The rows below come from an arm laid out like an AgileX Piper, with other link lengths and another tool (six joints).
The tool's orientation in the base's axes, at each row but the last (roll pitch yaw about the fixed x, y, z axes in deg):
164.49 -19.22 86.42
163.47 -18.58 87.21
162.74 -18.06 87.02
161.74 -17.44 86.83
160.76 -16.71 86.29
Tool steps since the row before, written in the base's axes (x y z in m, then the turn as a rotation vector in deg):
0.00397 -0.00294 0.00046 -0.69 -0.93 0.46
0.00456 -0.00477 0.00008 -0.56 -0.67 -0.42
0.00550 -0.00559 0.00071 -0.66 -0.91 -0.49
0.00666 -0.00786 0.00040 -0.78 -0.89 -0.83
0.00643 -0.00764 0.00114 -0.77 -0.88 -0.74
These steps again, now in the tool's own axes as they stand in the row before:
-0.00239 0.00435 -0.00016 -0.77 -0.41 -0.90
-0.00428 0.00502 -0.00010 -0.79 -0.56 0.02
-0.00482 0.00621 -0.00050 -1.05 -0.64 -0.02
-0.00702 0.00755 -0.00027 -1.14 -0.85 0.26
-0.00658 0.00757 -0.00071 -1.10 -0.82 0.18

